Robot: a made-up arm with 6 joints. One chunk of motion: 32 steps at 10 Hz.
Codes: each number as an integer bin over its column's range. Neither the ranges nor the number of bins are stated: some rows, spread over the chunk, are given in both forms.
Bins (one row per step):
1: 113 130 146 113 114 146
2: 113 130 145 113 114 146
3: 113 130 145 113 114 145
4: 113 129 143 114 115 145
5: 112 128 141 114 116 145
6: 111 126 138 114 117 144
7: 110 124 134 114 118 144
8: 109 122 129 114 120 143
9: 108 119 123 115 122 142
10: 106 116 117 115 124 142
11: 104 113 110 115 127 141
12: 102 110 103 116 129 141
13: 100 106 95 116 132 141
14: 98 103 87 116 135 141
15: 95 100 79 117 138 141
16: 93 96 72 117 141 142
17: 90 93 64 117 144 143
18: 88 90 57 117 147 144
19: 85 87 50 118 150 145
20: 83 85 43 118 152 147
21: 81 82 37 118 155 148
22: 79 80 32 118 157 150
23: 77 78 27 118 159 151
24: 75 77 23 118 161 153
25: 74 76 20 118 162 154
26: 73 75 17 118 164 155
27: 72 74 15 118 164 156
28: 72 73 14 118 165 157
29: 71 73 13 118 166 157
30: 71 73 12 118 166 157
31: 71 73 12 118 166 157
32: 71 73 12 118 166 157
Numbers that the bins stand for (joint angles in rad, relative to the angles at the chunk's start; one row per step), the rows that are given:
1: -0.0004 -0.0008 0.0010 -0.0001 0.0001 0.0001
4: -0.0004 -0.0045 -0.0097 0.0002 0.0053 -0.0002
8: -0.0046 -0.0303 -0.0596 0.0002 0.0312 -0.0007
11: -0.0099 -0.0635 -0.1275 0.0006 0.0674 -0.0013
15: -0.0194 -0.1114 -0.2381 0.0013 0.1244 -0.0013
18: -0.0268 -0.1482 -0.3166 0.0013 0.1709 -0.0005
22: -0.0364 -0.1851 -0.4058 0.0016 0.2227 0.0012
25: -0.0416 -0.1998 -0.4486 0.0016 0.2486 0.0023
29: -0.0448 -0.2109 -0.4736 0.0016 0.2693 0.0031
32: -0.0448 -0.2109 -0.4772 0.0016 0.2693 0.0031
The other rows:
2: -0.0004 -0.0008 -0.0025 -0.0001 0.0001 0.0001
3: -0.0004 -0.0008 -0.0025 -0.0001 0.0001 -0.0002
5: -0.0014 -0.0082 -0.0168 0.0002 0.0105 -0.0002
6: -0.0025 -0.0155 -0.0275 0.0002 0.0156 -0.0005
7: -0.0035 -0.0229 -0.0418 0.0002 0.0208 -0.0005
9: -0.0056 -0.0413 -0.0811 0.0006 0.0415 -0.0010
10: -0.0078 -0.0524 -0.1025 0.0006 0.0519 -0.0010
12: -0.0120 -0.0745 -0.1524 0.0009 0.0778 -0.0013
13: -0.0141 -0.0893 -0.1810 0.0009 0.0933 -0.0013
14: -0.0162 -0.1003 -0.2095 0.0009 0.1088 -0.0013
16: -0.0215 -0.1261 -0.2631 0.0013 0.1399 -0.0010
17: -0.0247 -0.1372 -0.2916 0.0013 0.1554 -0.0007
19: -0.0300 -0.1593 -0.3416 0.0016 0.1865 -0.0002
20: -0.0321 -0.1667 -0.3665 0.0016 0.1968 0.0004
21: -0.0342 -0.1777 -0.3880 0.0016 0.2124 0.0006
23: -0.0385 -0.1925 -0.4236 0.0016 0.2331 0.0015
24: -0.0406 -0.1962 -0.4379 0.0016 0.2434 0.0020
26: -0.0427 -0.2035 -0.4593 0.0016 0.2589 0.0025
27: -0.0438 -0.2072 -0.4665 0.0016 0.2589 0.0028
28: -0.0438 -0.2109 -0.4700 0.0016 0.2641 0.0031
30: -0.0448 -0.2109 -0.4772 0.0016 0.2693 0.0031
31: -0.0448 -0.2109 -0.4772 0.0016 0.2693 0.0031

